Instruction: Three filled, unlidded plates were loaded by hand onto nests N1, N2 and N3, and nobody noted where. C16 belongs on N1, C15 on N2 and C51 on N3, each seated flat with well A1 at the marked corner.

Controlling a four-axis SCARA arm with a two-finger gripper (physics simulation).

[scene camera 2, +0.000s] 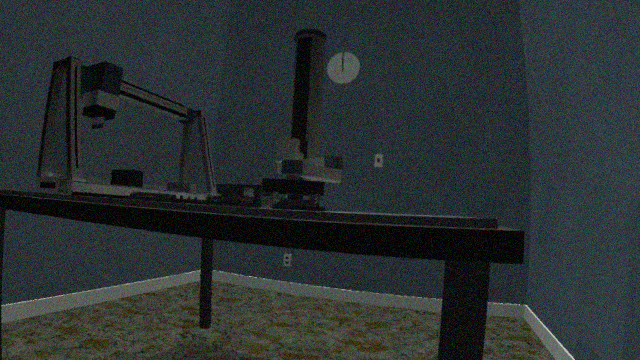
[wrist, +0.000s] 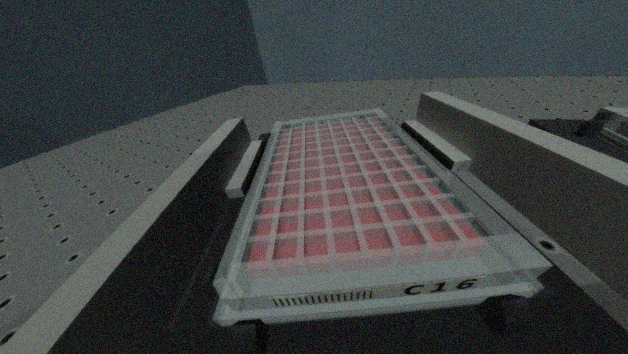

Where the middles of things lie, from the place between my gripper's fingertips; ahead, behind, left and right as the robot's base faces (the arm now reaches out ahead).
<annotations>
Now: hand 20 mm past the plate C16 (wrist: 347, 215), 10 mm to the left of it and 20 mm above it. The rest, counted from my hand: nest N1 (wrist: 563, 310): 20 mm behind, 10 mm to the right, 30 mm below.
</annotations>
